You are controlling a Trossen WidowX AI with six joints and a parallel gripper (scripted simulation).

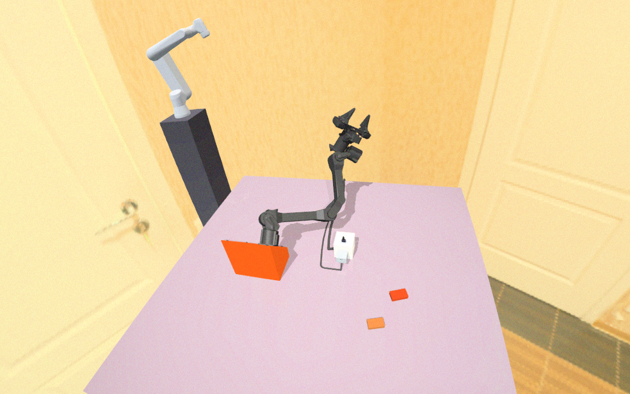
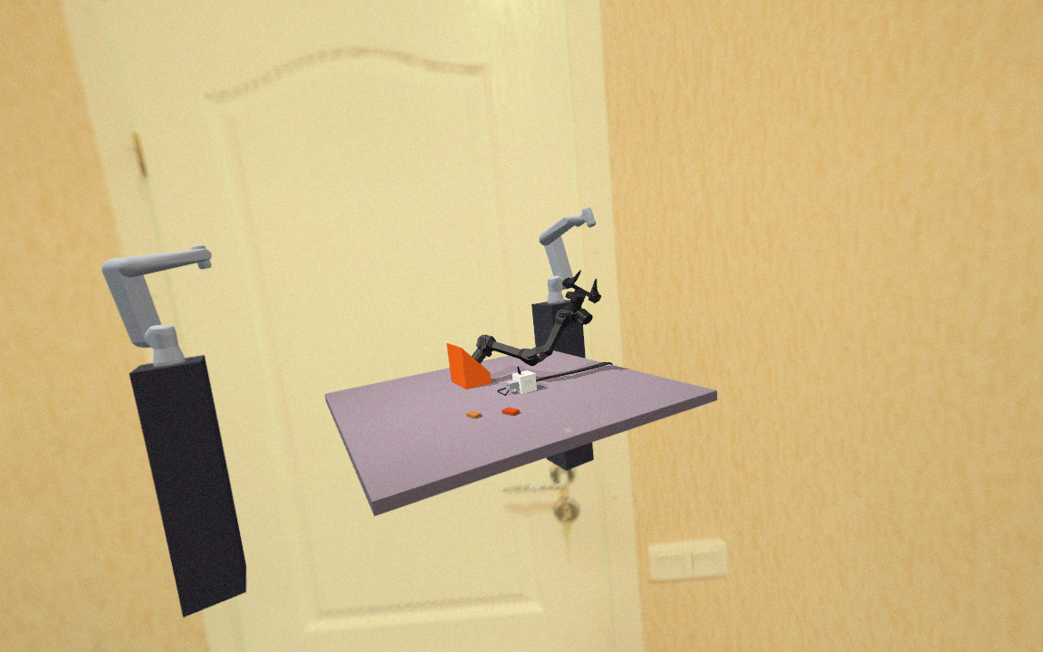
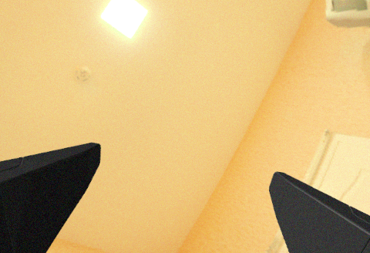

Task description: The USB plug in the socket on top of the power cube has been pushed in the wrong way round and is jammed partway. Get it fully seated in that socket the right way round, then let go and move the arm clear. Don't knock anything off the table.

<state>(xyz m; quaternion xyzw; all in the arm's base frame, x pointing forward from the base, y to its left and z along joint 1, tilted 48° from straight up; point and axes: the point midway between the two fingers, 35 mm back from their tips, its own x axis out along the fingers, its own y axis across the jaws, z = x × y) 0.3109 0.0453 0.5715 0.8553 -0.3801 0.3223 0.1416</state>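
The black USB plug is 38 cm to the right of my gripper tip, 38 cm below it and 5 cm behind it.
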